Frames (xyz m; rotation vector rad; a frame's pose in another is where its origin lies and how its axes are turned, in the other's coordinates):
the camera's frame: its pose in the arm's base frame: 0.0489 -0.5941 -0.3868 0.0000 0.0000 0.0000
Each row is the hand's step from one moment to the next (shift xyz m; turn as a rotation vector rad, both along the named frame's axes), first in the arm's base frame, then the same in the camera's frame.
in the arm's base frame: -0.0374 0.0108 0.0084 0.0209 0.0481 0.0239
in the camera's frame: -0.0374 0.0108 0.0084 0.0209 0.0481 0.0239
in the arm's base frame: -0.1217 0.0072 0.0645 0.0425 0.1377 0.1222
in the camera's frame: -0.1217 0.0072 0.0645 0.0425 0.1377 0.1222
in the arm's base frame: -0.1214 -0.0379 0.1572 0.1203 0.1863 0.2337
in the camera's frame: -0.1214 -0.0379 0.1572 0.1203 0.1863 0.2337
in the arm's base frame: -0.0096 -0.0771 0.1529 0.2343 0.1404 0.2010
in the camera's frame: -0.0096 -0.0771 0.1529 0.2343 0.1404 0.2010
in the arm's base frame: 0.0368 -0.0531 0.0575 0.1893 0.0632 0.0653
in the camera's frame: 0.0368 -0.0531 0.0575 0.1893 0.0632 0.0653
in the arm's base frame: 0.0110 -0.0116 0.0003 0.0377 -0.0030 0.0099
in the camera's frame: 0.0110 -0.0116 0.0003 0.0377 -0.0030 0.0099
